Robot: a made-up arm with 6 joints. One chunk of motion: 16 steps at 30 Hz.
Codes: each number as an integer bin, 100 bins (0 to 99) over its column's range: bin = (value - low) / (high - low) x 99, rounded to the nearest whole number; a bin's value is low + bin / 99 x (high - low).
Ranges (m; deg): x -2.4..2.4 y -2.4..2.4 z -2.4..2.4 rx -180..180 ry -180..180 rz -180..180
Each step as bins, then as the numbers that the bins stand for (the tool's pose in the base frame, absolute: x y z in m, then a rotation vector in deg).
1 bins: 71 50 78 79 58 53
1 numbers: 1.0424 0.0242 1.3818 107.27 30.91 12.73
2 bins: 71 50 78 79 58 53
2 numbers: 1.0424 0.0242 1.3818 107.27 30.91 12.73
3 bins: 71 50 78 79 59 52
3 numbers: 1.0424 0.0242 1.3818 107.27 34.55 9.09
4 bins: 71 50 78 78 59 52
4 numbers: 1.0424 0.0242 1.3818 103.64 34.55 9.09
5 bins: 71 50 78 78 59 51
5 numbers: 1.0424 0.0242 1.3818 103.64 34.55 5.45
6 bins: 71 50 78 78 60 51
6 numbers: 1.0424 0.0242 1.3818 103.64 38.18 5.45
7 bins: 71 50 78 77 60 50
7 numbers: 1.0424 0.0242 1.3818 100.00 38.18 1.82
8 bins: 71 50 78 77 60 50
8 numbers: 1.0424 0.0242 1.3818 100.00 38.18 1.82
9 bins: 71 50 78 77 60 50
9 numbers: 1.0424 0.0242 1.3818 100.00 38.18 1.82
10 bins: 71 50 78 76 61 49
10 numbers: 1.0424 0.0242 1.3818 96.36 41.82 -1.82
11 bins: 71 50 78 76 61 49
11 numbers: 1.0424 0.0242 1.3818 96.36 41.82 -1.82
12 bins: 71 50 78 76 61 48
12 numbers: 1.0424 0.0242 1.3818 96.36 41.82 -5.45
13 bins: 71 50 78 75 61 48
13 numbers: 1.0424 0.0242 1.3818 92.73 41.82 -5.45
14 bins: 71 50 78 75 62 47
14 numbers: 1.0424 0.0242 1.3818 92.73 45.45 -9.09
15 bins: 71 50 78 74 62 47
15 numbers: 1.0424 0.0242 1.3818 89.09 45.45 -9.09
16 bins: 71 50 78 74 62 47
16 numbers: 1.0424 0.0242 1.3818 89.09 45.45 -9.09
